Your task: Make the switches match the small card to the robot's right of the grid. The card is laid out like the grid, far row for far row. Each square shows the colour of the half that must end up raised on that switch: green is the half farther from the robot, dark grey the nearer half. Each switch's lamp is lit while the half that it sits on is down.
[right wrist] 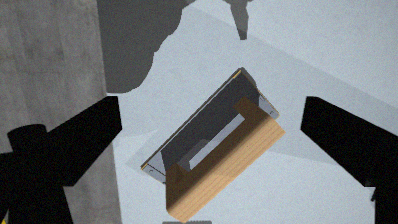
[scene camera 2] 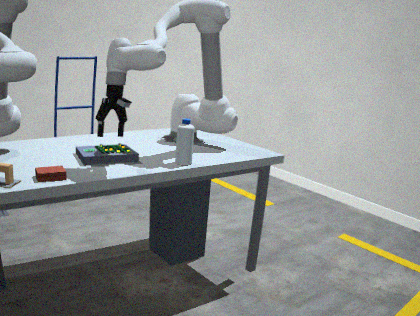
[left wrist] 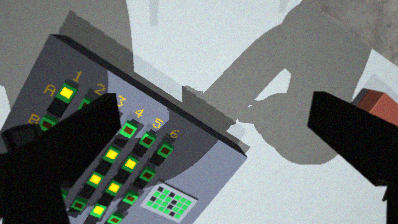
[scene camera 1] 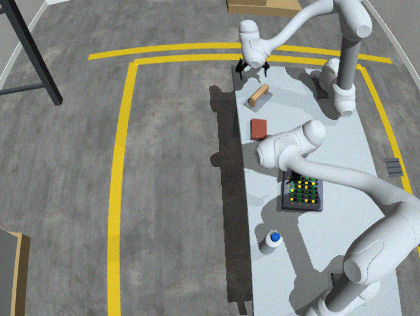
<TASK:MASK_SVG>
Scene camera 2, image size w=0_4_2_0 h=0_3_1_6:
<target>my left gripper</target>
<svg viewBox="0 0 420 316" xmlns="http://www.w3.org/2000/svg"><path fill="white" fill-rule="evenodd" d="M107 85L107 98L102 98L102 103L96 115L98 121L97 137L103 137L104 120L112 109L115 110L119 119L118 137L123 137L124 122L127 120L126 109L116 104L116 97L123 97L124 86Z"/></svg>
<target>white bottle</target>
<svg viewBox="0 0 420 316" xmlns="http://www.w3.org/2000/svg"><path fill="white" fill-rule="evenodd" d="M182 119L182 124L177 126L175 163L178 165L191 165L195 128L190 124L190 119Z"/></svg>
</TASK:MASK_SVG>
